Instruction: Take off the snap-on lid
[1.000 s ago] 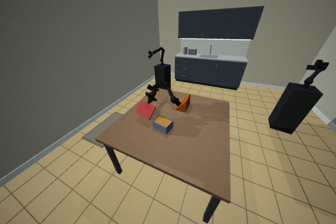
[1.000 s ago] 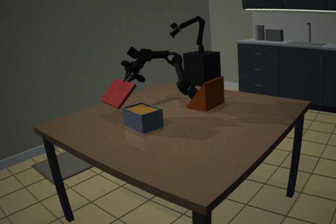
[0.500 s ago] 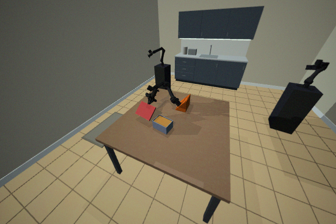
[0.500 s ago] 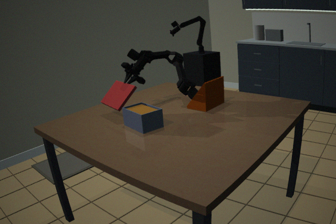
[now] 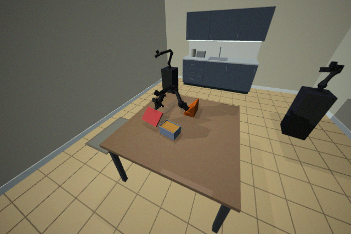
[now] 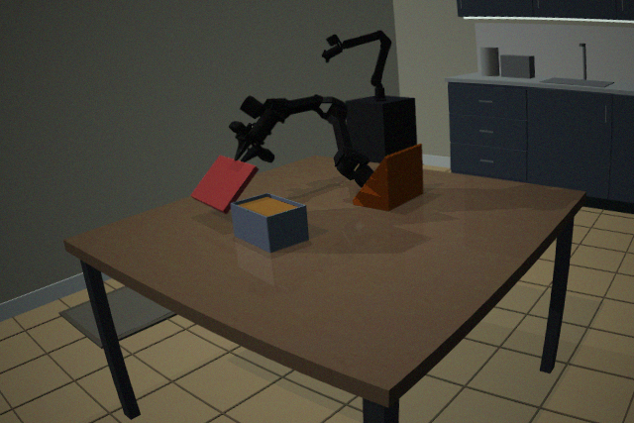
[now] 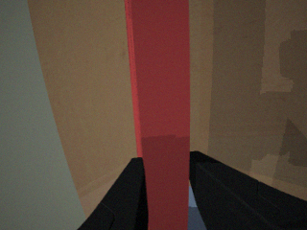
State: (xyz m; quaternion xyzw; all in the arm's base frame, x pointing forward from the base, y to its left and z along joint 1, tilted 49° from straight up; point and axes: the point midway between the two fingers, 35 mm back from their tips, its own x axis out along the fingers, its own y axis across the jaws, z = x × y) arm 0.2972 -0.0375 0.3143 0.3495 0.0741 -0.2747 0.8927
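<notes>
My gripper tip is now 60 mm short of the red lid and 50 mm above it. The rest, counted from my gripper tip: grey-blue storage box: 260 mm to the left, 120 mm below, 80 mm ahead.
</notes>
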